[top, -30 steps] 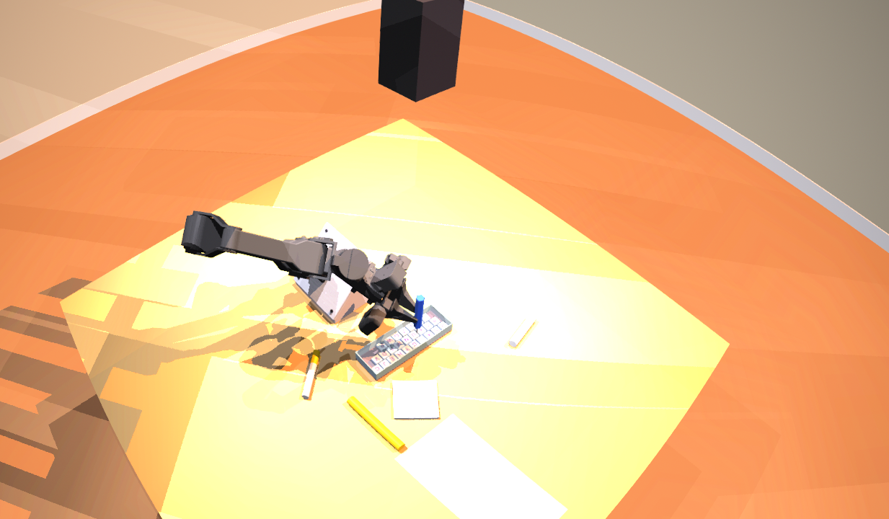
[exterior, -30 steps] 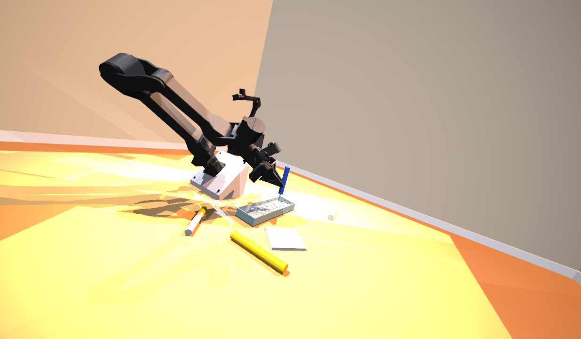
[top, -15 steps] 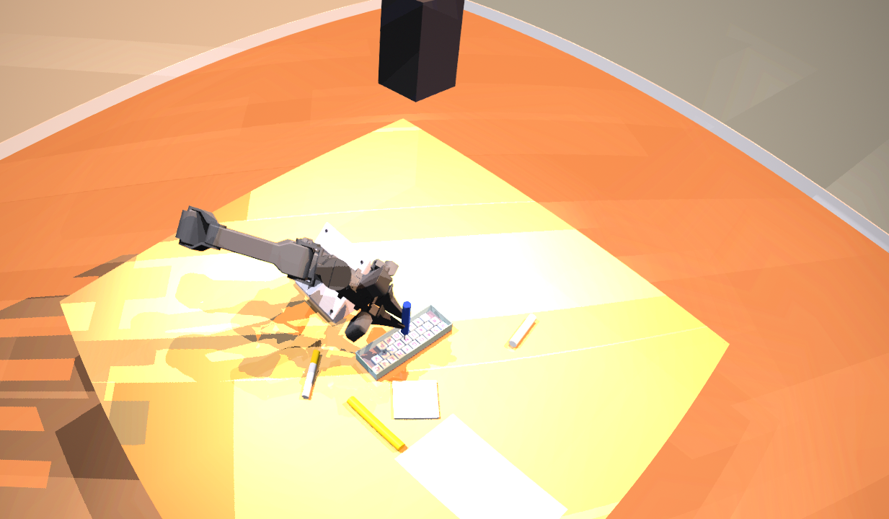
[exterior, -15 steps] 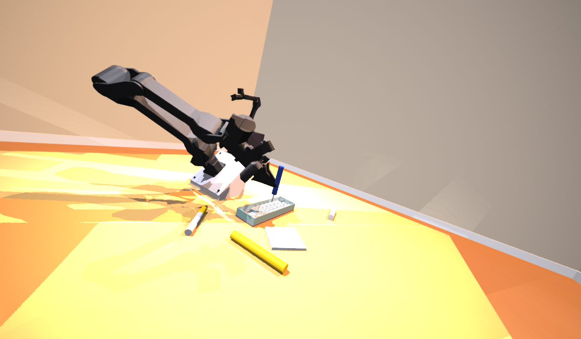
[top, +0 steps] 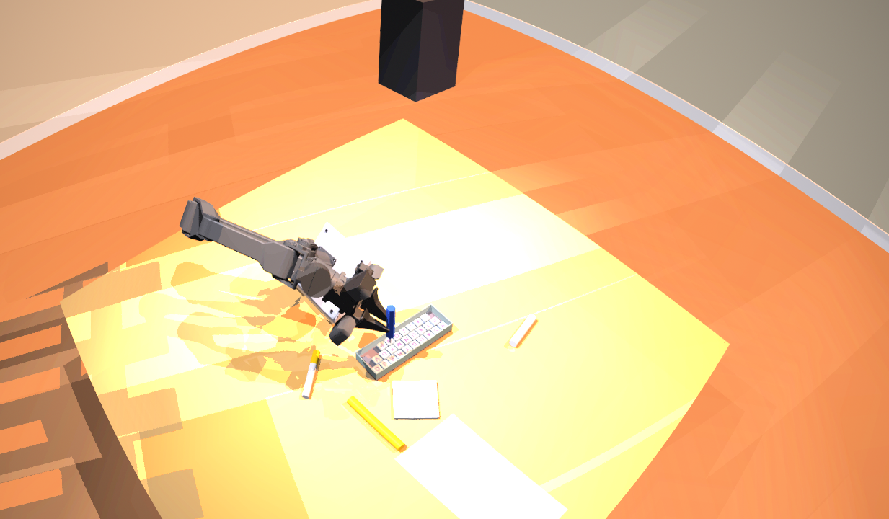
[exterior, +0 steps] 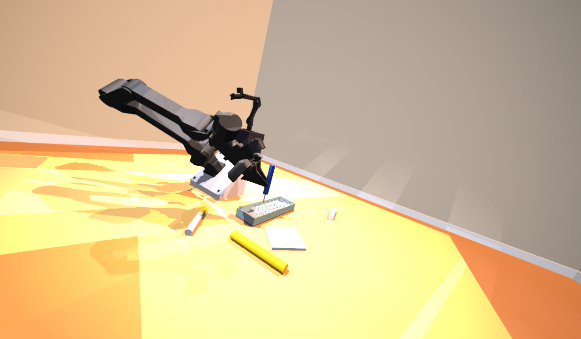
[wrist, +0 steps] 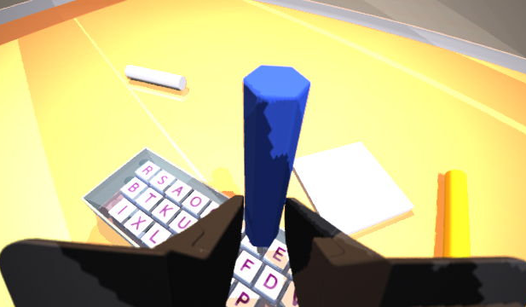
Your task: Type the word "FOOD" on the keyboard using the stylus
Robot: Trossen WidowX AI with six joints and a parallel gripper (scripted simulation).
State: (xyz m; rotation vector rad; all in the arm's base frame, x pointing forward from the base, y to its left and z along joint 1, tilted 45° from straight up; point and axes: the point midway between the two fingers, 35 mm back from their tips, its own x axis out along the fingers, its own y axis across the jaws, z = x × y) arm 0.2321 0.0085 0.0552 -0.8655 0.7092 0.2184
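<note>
The white pad is 12 cm ahead of my gripper tip, 10 cm below it and 4 cm to the right of it. The rest, counted from my gripper tip: blue stylus 2 cm below; then white-and-yellow marker 16 cm to the right, 10 cm below, 8 cm behind; then yellow cylinder 14 cm to the right, 11 cm ahead, 10 cm below.
</note>
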